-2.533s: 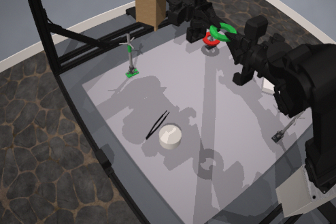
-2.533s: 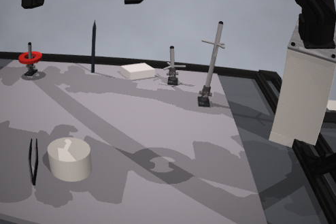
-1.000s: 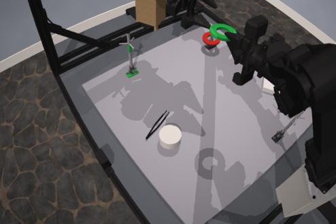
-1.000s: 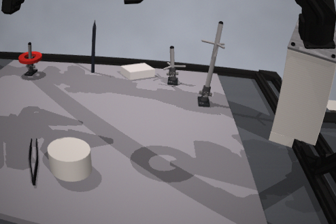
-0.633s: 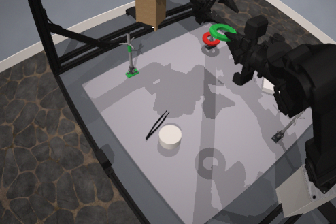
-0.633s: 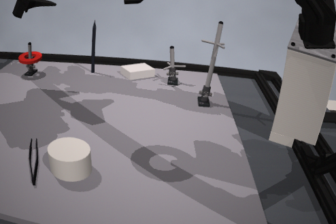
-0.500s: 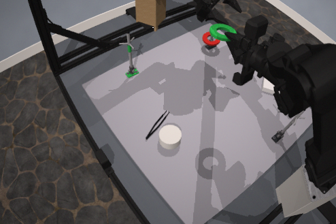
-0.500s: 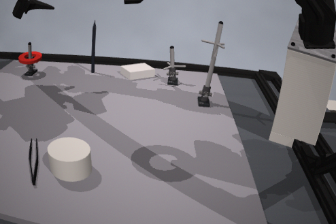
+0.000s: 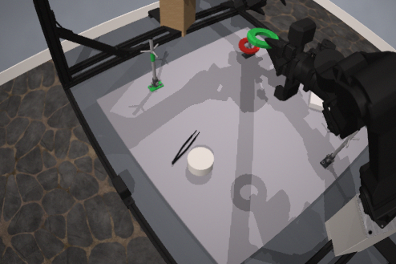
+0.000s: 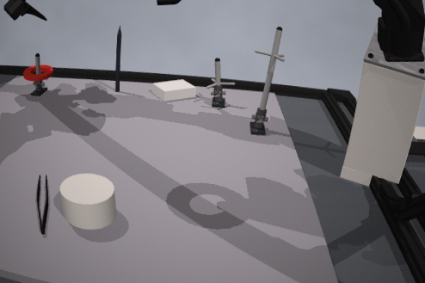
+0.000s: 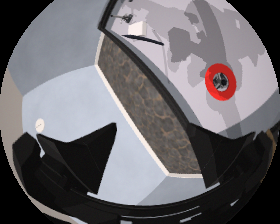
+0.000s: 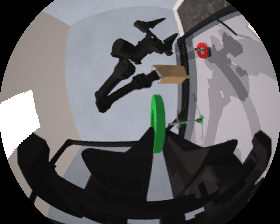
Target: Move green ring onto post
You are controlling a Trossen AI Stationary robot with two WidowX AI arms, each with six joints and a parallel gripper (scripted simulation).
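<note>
The green ring lies 40 mm to the left of my right hand. From my right hand the other things lie so: short grey post 250 mm below, 230 mm ahead, 110 mm to the right; then dark stick 230 mm ahead, 200 mm below, 100 mm to the left; then tall post 200 mm to the right, 200 mm below, 130 mm ahead.
</note>
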